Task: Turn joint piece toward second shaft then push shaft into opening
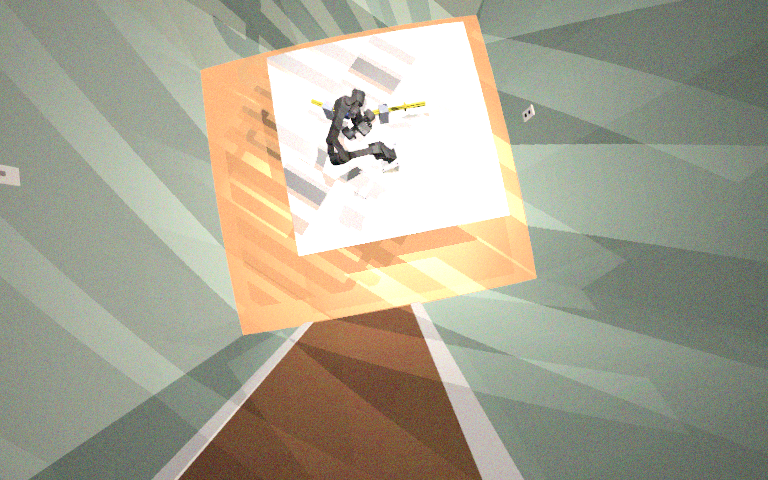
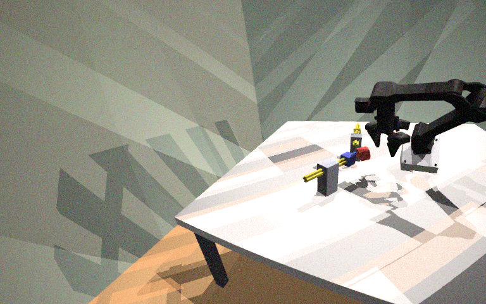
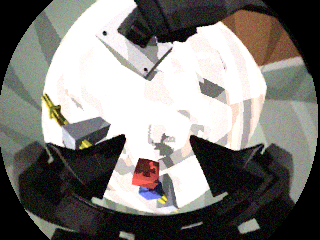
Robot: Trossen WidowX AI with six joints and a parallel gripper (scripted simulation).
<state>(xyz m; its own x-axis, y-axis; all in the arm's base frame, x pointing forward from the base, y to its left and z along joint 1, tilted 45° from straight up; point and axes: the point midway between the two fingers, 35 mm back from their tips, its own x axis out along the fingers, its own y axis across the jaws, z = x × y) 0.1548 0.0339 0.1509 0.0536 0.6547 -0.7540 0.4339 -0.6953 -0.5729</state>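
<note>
Now: the red joint piece 80 mm ahead of my gripper tip, 20 mm to the left of it and 10 mm below it.
</note>
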